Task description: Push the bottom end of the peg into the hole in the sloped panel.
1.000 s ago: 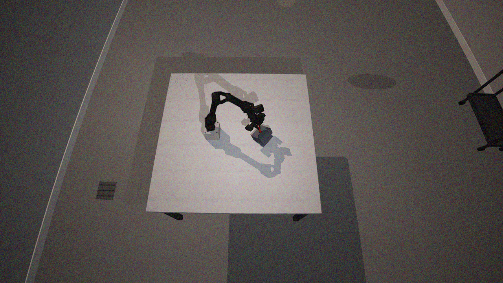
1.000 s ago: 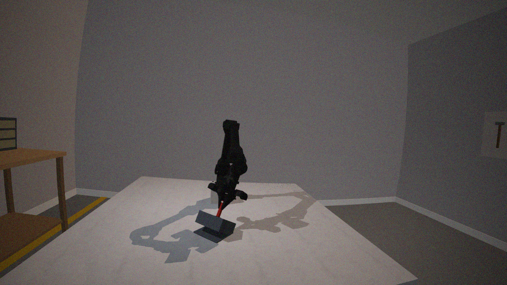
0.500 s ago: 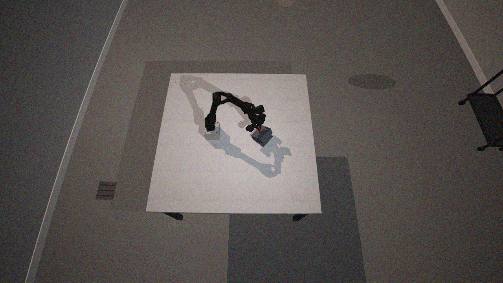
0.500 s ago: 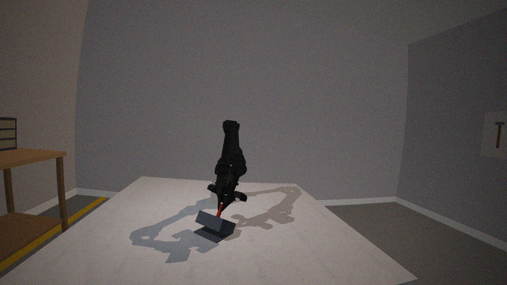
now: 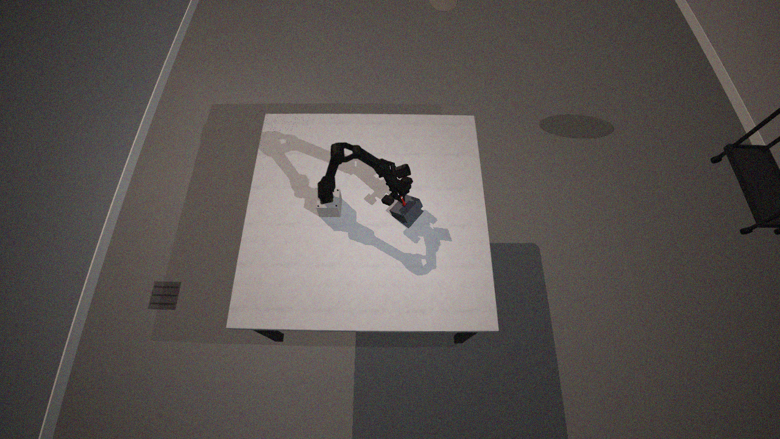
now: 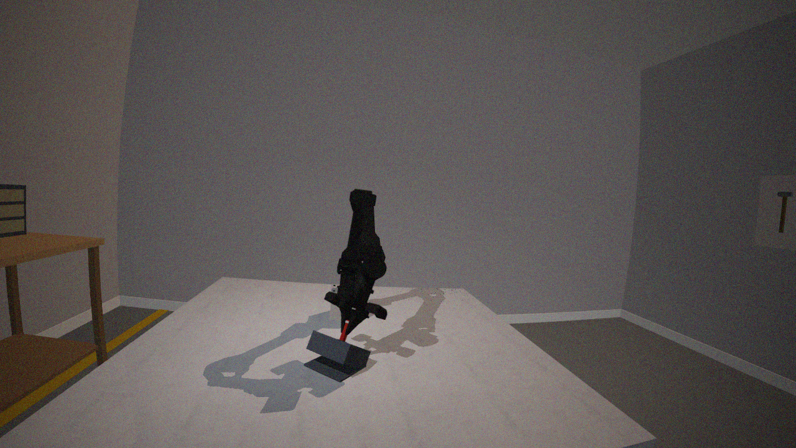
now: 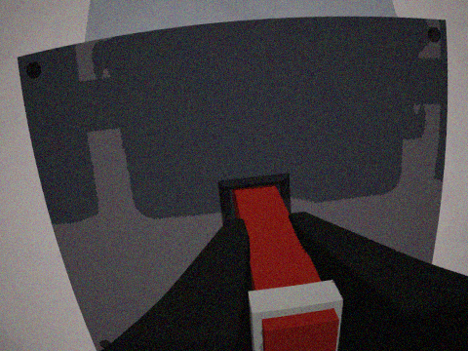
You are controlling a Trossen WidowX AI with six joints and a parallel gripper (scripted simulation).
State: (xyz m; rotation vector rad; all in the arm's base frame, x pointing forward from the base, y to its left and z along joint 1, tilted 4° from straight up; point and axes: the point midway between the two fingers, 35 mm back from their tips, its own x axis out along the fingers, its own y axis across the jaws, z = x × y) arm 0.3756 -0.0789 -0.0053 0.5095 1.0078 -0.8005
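The panel lies 10 mm ahead of my gripper tip, 20 mm to the right of it and 40 mm below it. The rest, counted from my gripper tip: peg 10 mm behind, 10 mm to the left, 10 mm above.
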